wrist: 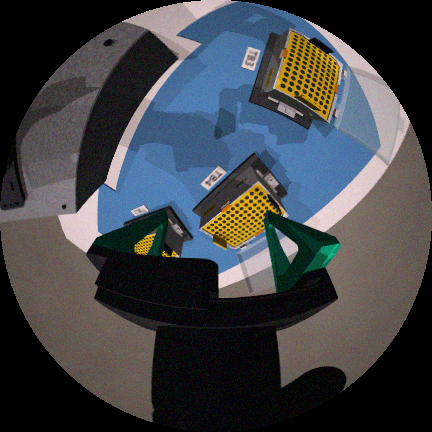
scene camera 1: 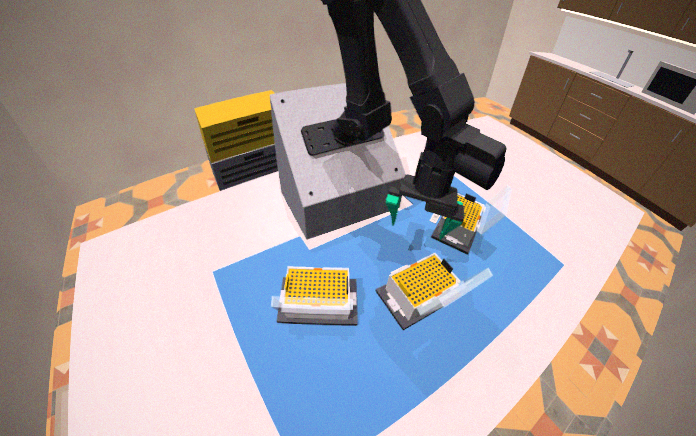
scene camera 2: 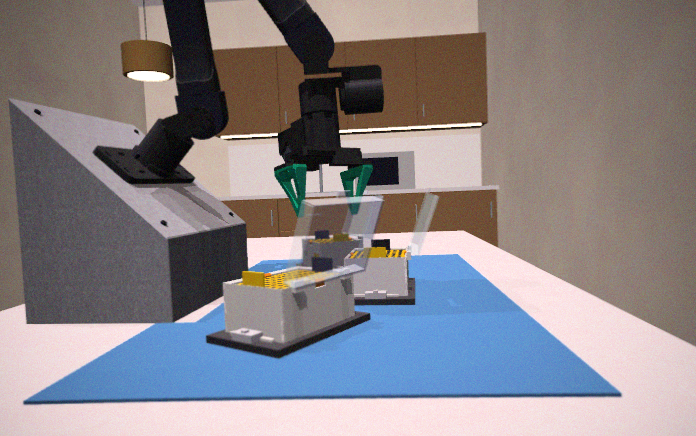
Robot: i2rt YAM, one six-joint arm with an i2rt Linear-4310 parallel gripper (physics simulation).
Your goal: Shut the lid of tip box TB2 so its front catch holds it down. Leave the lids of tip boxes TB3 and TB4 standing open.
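Pixels of known places: gripper, between the fingertips: (wrist: 215, 215) (scene camera 1: 416, 231) (scene camera 2: 328, 215); arm's base, origin of its link: (scene camera 1: 343, 133) (scene camera 2: 148, 169).
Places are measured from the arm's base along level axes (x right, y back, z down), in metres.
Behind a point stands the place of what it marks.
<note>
Tip box TB2 (scene camera 1: 316, 285) @[z 0.143, x 0.197, y -0.261 m] (scene camera 2: 308, 313) (wrist: 147, 244) @[z 0.143, x 0.185, y -0.257 m] has a yellow rack; its clear lid (scene camera 2: 328, 220) @[z 0.074, x 0.268, y -0.321 m] stands open. In the wrist view a finger partly hides this box. TB4 (scene camera 1: 423, 282) @[z 0.142, x 0.012, y -0.354 m] (scene camera 2: 380, 274) (wrist: 240, 215) @[z 0.142, x 0.000, y -0.338 m] is the middle box, with its lid (scene camera 1: 462, 290) @[z 0.056, x 0.020, y -0.433 m] (scene camera 2: 425, 223) @[z 0.094, x 0.065, y -0.419 m] (wrist: 255, 265) @[z 0.102, x 0.041, y -0.422 m] open. TB3 (scene camera 1: 469, 213) @[z 0.143, x -0.232, y -0.257 m] (wrist: 310, 72) @[z 0.142, x -0.215, y -0.247 m] is partly behind a finger in scene camera 1; its lid (scene camera 1: 495, 210) @[z 0.105, x -0.262, y -0.305 m] (wrist: 370, 110) stands open. My gripper (scene camera 1: 418, 230) @[z 0.083, x -0.016, y -0.276 m] (scene camera 2: 327, 213) @[z 0.083, x -0.016, y -0.276 m] (wrist: 215, 215) @[z 0.083, x -0.016, y -0.276 m] is open and empty, above the mat, away from TB2.
The boxes sit on dark bases on a blue mat (scene camera 1: 308, 369) @[z 0.199, x 0.276, y -0.382 m] (scene camera 2: 462, 359) @[z 0.200, x 0.293, y -0.439 m] (wrist: 165, 120) @[z 0.200, x -0.029, y -0.165 m]. The grey pedestal (scene camera 1: 349, 210) @[z 0.150, x 0.035, y -0.104 m] (scene camera 2: 92, 246) @[z 0.103, x 0.146, y 0.002 m] (wrist: 110, 120) @[z 0.145, x -0.008, y -0.105 m] bearing the arm stands beside the mat. The open lids rise above their boxes.
</note>
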